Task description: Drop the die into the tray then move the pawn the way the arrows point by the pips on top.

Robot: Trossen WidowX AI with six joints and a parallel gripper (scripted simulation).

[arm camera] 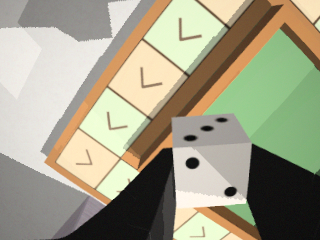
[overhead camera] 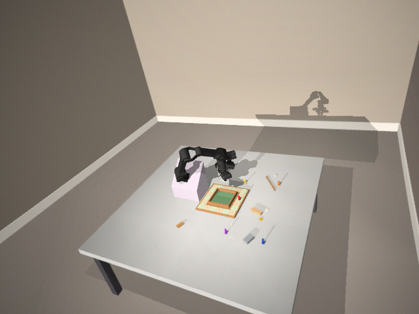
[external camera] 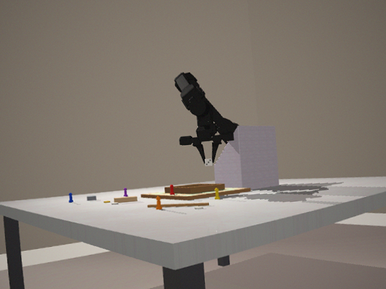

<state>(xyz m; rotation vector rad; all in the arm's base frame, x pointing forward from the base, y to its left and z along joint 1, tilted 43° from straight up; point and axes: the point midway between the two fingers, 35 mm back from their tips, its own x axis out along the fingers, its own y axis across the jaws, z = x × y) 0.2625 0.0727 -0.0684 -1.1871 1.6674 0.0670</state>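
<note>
Now: the red pawn 12 cm ahead of my gripper tip, 6 cm to the right of it and 8 cm below it. Also, from my gripper tip: yellow pawn (8 cm ahead, 14 cm to the left, 10 cm below); then green dice tray (1 cm ahead, 8 cm to the right, 10 cm below); then white die (right at my gripper tip).
</note>
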